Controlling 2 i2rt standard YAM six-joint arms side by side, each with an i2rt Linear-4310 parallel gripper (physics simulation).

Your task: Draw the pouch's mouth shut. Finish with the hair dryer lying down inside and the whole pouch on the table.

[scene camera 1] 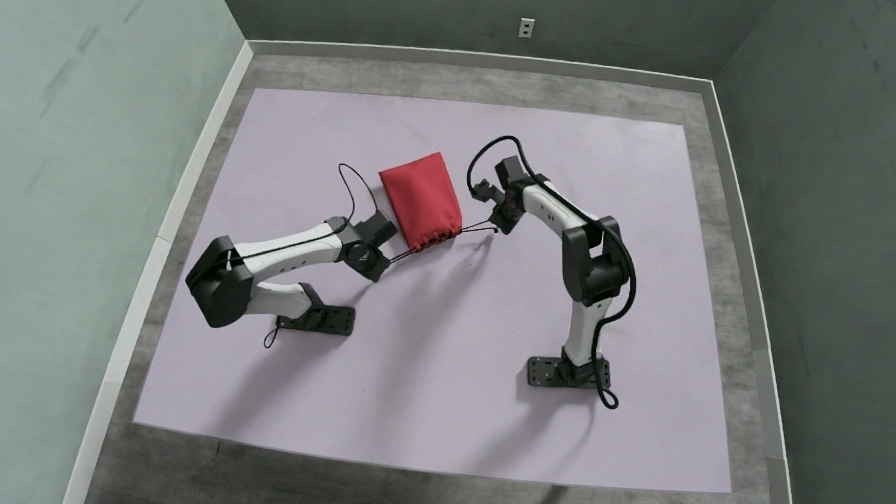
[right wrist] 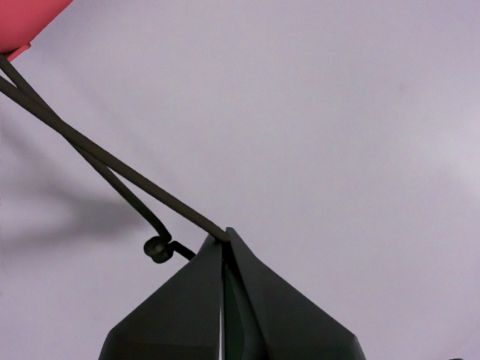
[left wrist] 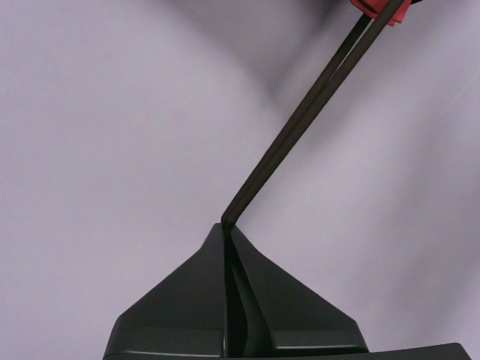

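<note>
The red pouch (scene camera 1: 421,195) (left wrist: 382,9) (right wrist: 27,20) lies at the middle back, its gathered mouth toward the front between the arms. The hair dryer does not show in any view. My left gripper (left wrist: 223,234) is shut on the dark drawstring (scene camera 1: 402,255) (left wrist: 300,120), which runs taut from the pouch's left mouth corner. My right gripper (right wrist: 221,237) is shut on the drawstring (scene camera 1: 474,226) (right wrist: 135,177) at the pouch's right mouth corner. A knot (scene camera 1: 495,230) (right wrist: 158,249) hangs beside the right fingertips. Both fingertips are hidden in the scene view.
The pale lilac mat (scene camera 1: 438,401) lies under both arms. The left arm's base (scene camera 1: 338,320) stands front left of the pouch, the right arm's base (scene camera 1: 543,371) front right. Thin black cables loop above both wrists. Walls stand at the back and sides.
</note>
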